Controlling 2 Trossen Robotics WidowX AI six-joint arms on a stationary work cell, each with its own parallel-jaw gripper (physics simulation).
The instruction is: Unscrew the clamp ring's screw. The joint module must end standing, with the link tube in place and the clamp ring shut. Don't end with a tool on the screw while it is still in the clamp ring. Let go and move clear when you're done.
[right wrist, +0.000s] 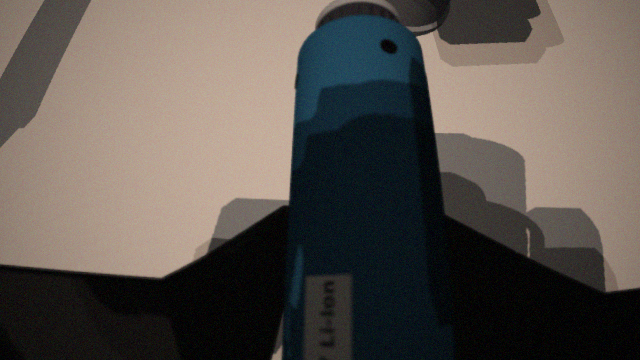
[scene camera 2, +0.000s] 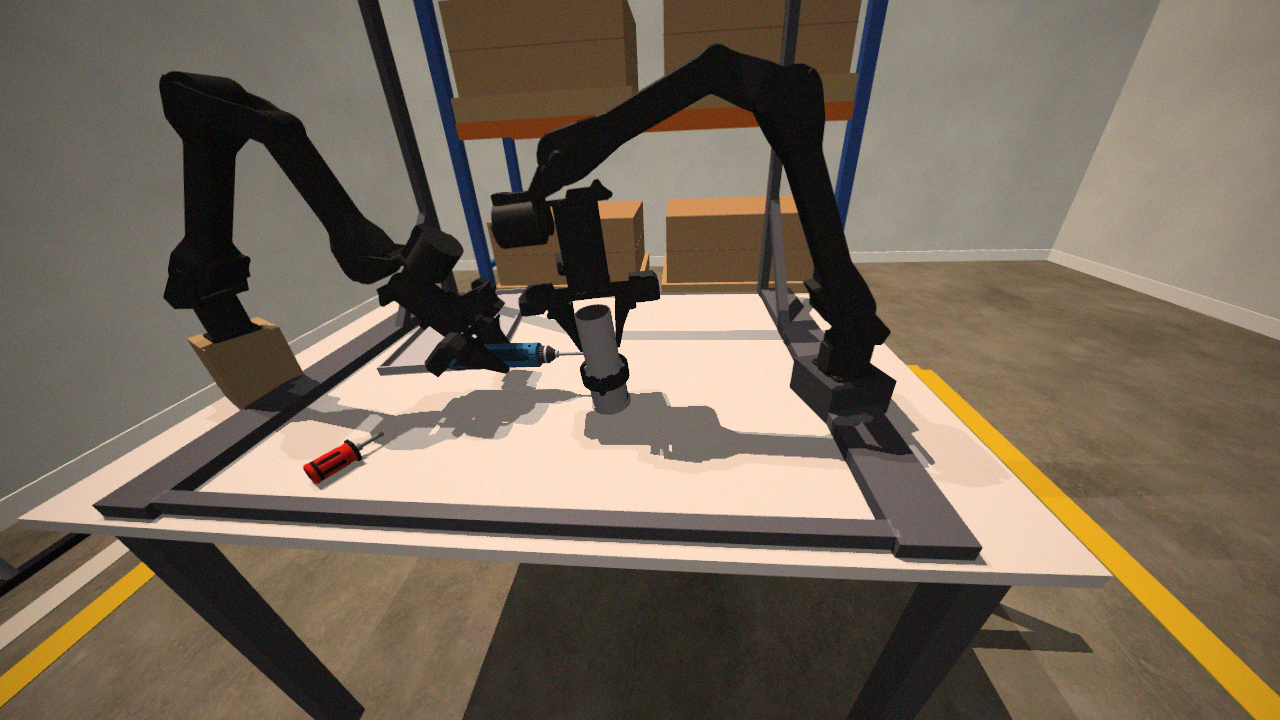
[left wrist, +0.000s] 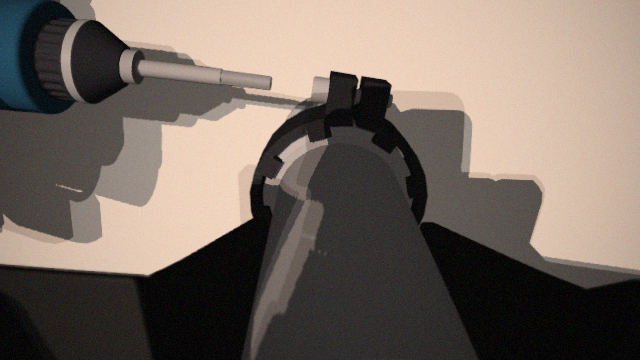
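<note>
The joint module [scene camera 2: 610, 399] stands on the table with the grey link tube [scene camera 2: 595, 333] [left wrist: 360, 240] upright in it. The black clamp ring [scene camera 2: 605, 371] [left wrist: 418, 175] sits around the joint; its two lugs show in the left wrist view, a narrow gap between them. The light screw head [left wrist: 320, 89] sticks out from the left lug. My left gripper [scene camera 2: 597, 333] [left wrist: 343, 233] is shut on the link tube. My right gripper [scene camera 2: 487, 356] [right wrist: 358, 221] is shut on the blue power screwdriver [scene camera 2: 523, 354] [left wrist: 15, 60] [right wrist: 365, 150]. Its bit [left wrist: 245, 79] points toward the screw head, a short distance away from it.
A red screwdriver [scene camera 2: 332, 461] lies at the front left of the table. A dark frame [scene camera 2: 501, 518] runs around the table top [scene camera 2: 716, 562]. A thin-edged tray or outline [scene camera 2: 407, 368] lies behind the right gripper. Shelving with cardboard boxes [scene camera 2: 733, 240] stands behind the table.
</note>
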